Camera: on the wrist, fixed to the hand. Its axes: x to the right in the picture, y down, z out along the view.
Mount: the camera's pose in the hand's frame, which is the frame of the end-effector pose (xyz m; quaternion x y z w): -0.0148 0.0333 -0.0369 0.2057 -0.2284 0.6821 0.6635
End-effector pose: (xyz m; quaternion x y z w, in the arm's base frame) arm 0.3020 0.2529 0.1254 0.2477 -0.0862 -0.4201 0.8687
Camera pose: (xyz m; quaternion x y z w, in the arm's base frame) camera 0.3287 0.2950 0.1112 0.1883 -0.5110 0.2750 0.7923
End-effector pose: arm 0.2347 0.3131 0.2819 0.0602 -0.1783 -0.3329 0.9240
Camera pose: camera 0.2575 0.3479 0.2510 0.0324 -0.4389 0.4323 0.7870
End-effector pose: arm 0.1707 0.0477 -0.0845 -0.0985 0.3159 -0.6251 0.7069
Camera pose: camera 0.1768 0.0778 -0.1263 0.1528 -0.0133 0.0249 0.9879
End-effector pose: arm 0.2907 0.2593 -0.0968 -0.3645 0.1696 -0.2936 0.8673
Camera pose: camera 0.2734 0.2677 -0.1450 -0.0148 0.1027 0.4451 0.8894
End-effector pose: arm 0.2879 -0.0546 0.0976 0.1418 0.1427 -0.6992 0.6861
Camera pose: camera 0.3216 -0.0271 0.0694 0.1728 -0.3026 -0.0577 0.9355
